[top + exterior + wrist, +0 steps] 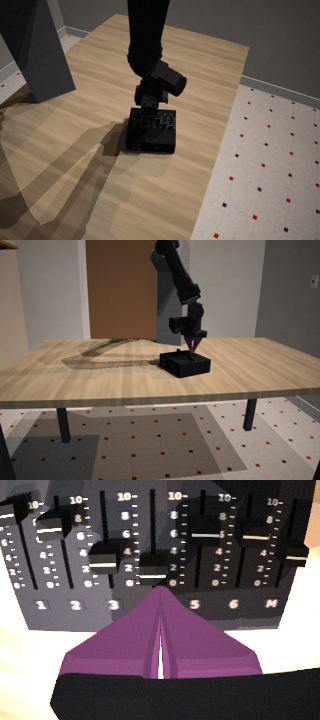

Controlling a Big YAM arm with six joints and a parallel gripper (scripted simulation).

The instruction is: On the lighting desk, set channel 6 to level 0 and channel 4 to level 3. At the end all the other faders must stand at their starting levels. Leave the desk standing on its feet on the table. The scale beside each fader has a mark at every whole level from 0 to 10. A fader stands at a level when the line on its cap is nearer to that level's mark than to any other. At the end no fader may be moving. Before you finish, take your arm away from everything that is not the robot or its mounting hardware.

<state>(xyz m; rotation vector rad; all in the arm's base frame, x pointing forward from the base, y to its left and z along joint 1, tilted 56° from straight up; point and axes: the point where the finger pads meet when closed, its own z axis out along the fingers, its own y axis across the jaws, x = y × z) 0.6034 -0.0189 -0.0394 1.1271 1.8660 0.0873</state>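
Now: hand 10 mm short of the channel 4 cap, 10 mm to the left of it and 10 mm above it. Round my hand: channel 5 cap (10 mm behind, 40 mm to the right, 10 mm below); then channel 6 cap (30 mm behind, 40 mm to the right, 10 mm below); then channel 3 cap (30 mm ahead, 20 mm to the right, 10 mm below).
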